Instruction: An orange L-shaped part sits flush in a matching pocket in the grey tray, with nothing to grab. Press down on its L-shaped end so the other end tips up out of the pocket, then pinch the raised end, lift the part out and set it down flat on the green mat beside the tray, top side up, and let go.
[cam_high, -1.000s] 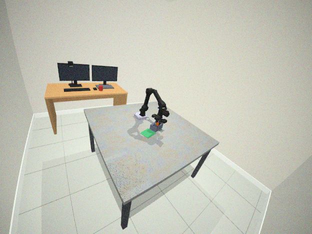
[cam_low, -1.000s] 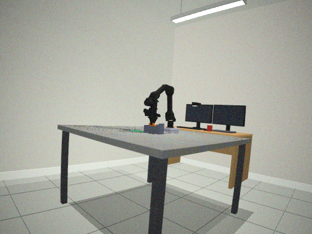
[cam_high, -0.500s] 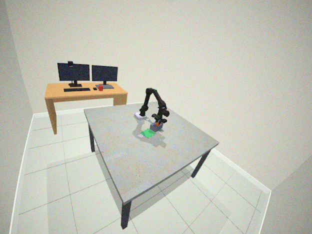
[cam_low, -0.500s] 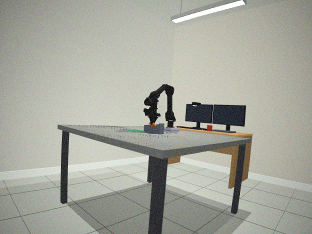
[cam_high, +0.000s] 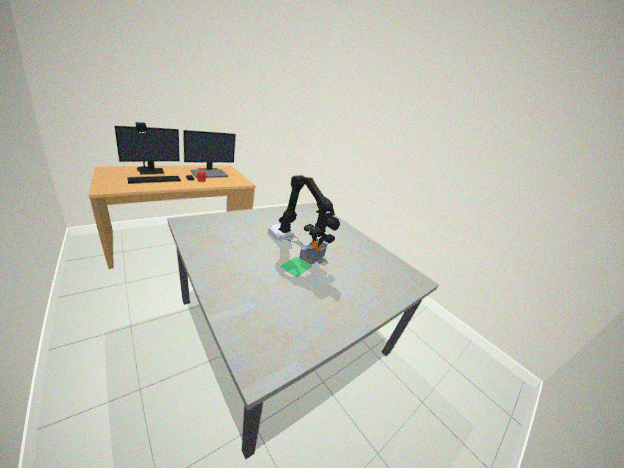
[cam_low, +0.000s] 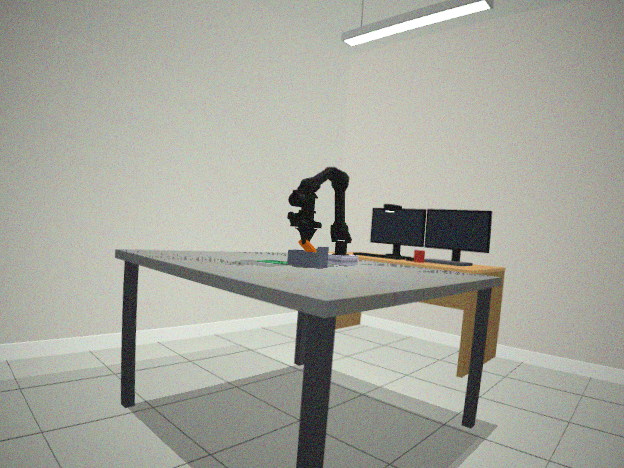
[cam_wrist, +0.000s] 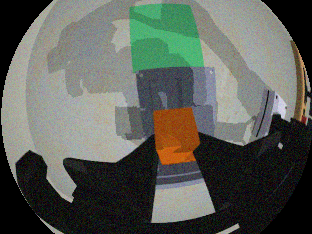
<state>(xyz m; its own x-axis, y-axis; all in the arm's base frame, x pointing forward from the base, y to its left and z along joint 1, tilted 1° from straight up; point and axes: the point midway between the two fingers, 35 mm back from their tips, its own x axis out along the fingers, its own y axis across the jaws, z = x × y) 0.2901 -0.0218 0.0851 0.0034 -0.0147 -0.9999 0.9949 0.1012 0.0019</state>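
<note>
The green mat is 15 cm to the right of my gripper tip and 11 cm below it. Also, from my gripper tip: orange L-shaped part (2 cm behind, 3 cm to the left, 3 cm below).
</note>
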